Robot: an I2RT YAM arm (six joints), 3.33 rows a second.
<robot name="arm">
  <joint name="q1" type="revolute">
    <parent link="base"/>
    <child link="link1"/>
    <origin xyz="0 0 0.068" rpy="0 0 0"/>
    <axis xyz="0 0 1"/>
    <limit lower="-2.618" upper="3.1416"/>
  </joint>
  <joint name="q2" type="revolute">
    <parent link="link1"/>
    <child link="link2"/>
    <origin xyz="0.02 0.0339 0.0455" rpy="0 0 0"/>
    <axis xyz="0 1 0"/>
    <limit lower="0" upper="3.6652"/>
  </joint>
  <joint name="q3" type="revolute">
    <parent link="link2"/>
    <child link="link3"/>
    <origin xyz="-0.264 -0.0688 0" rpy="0 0 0"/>
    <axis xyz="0 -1 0"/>
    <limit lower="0" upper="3.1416"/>
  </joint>
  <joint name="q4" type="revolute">
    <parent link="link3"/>
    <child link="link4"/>
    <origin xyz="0.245 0.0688 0.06" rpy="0 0 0"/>
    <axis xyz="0 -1 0"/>
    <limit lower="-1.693" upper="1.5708"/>
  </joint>
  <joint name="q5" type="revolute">
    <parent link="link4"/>
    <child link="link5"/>
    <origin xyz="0.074 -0.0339 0.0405" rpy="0 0 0"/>
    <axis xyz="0 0 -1"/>
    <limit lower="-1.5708" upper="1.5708"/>
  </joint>
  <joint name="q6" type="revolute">
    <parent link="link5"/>
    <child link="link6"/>
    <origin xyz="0.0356 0 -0.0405" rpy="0 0 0"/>
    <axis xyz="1 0 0"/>
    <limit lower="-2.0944" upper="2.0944"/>
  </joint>
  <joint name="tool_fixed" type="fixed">
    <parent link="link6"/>
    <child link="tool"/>
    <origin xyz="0 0 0" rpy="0 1.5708 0"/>
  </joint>
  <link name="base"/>
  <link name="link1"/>
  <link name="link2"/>
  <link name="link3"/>
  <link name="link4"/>
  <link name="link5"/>
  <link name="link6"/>
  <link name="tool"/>
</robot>
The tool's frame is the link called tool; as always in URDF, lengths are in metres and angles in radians.
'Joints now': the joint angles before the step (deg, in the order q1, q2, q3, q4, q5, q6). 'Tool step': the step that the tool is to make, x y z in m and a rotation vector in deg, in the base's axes. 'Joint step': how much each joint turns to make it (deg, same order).
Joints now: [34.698 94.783 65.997 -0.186 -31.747 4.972]
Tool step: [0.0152 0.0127 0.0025 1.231 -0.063 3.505]
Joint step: [-0.007 4.283 5.217 -0.739 -3.547 -1.009]
